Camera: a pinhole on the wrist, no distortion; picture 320 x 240 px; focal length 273.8 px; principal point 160.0 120.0 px. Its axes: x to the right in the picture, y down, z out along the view. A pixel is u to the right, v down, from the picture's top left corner.
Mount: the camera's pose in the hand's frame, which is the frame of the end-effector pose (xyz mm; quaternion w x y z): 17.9 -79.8 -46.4 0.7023 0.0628 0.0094 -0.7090
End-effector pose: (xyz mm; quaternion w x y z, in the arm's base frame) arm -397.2 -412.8 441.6 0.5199 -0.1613 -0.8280 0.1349
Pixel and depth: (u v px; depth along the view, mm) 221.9 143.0 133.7
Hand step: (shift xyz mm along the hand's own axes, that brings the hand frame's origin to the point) 18.8 -123.6 84.0
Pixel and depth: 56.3 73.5 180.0
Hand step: -25.9 -29.9 136.8
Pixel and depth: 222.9 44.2 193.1
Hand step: -50.3 -142.8 136.6
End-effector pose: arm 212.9 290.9 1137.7 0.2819 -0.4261 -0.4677 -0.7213
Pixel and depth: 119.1 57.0 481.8
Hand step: -128.8 -55.7 430.6
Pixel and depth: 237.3 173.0 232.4
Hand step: 44.8 -169.3 180.8
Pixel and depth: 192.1 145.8 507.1
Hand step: 26.7 -191.1 454.1
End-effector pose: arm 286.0 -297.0 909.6 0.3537 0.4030 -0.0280 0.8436
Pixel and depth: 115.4 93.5 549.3
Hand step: -76.3 -45.9 503.6
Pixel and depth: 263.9 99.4 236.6
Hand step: -18.3 -192.9 177.8
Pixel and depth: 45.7 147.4 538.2
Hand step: 32.0 88.3 514.5
